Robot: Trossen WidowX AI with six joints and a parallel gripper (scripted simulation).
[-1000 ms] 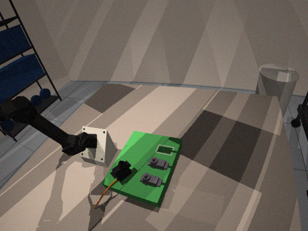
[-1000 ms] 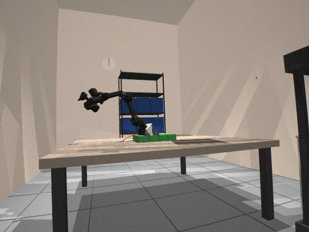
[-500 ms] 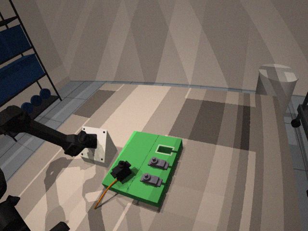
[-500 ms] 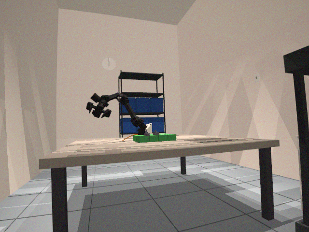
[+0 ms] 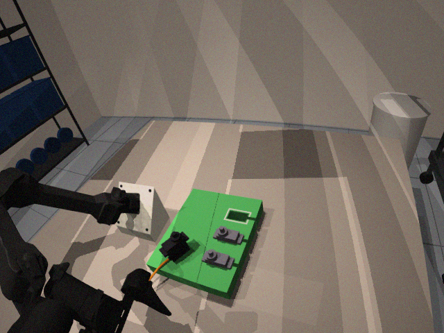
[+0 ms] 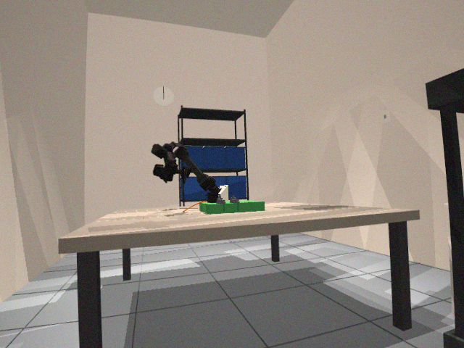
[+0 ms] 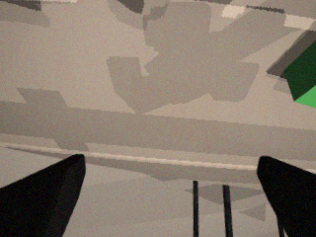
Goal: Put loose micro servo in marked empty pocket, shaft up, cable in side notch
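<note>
My gripper tip is 80 mm past the green deck, 320 mm to the right of it and 130 mm above it.
</note>
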